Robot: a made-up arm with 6 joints.
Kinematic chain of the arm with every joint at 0, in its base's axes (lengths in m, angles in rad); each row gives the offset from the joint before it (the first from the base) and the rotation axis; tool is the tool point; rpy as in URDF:
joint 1: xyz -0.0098 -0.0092 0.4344 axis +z
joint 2: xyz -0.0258 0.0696 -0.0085 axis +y
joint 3: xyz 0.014 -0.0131 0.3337 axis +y
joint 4: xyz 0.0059 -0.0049 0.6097 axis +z
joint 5: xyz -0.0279 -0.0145 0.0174 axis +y
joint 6: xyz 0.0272 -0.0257 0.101 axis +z
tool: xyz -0.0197 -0.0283 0.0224 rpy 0 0 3.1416
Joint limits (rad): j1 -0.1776..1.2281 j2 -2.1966..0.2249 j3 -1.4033..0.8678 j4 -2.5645..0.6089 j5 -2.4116..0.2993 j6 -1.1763..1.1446
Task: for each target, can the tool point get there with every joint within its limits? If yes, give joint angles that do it. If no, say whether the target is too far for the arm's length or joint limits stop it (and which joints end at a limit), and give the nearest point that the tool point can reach.
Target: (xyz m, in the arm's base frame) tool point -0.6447 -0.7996 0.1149
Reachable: yes | joints 1.0216 -1.8477 0.1194 -0.9888 -1.1646 0.0278
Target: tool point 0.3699 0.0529 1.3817
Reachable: yes | joints -0.0505 0.0087 0.6929 -0.7223 -0.6315 -0.5889
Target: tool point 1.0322 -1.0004 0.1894
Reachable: no: too far | nearest point -0.1431 -0.6737 0.1524 | short by 1.220 m
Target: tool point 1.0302 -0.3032 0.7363
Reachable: no: joint limits stop it (at a limit: joint 1, joint 2, joint 3, joint 4, joint 5) | nearest point 0.7349 -0.1194 1.0070 | short by 0.441 m
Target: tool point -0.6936 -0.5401 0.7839
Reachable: yes | joints 0.7847 -0.8800 -0.2348 -0.7265 -1.8843 -0.5834
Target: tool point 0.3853 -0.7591 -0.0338
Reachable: no: joint limits stop it (at a limit: joint 1, joint 4) | nearest point -0.1100 -0.5824 -0.0338 | short by 0.526 m
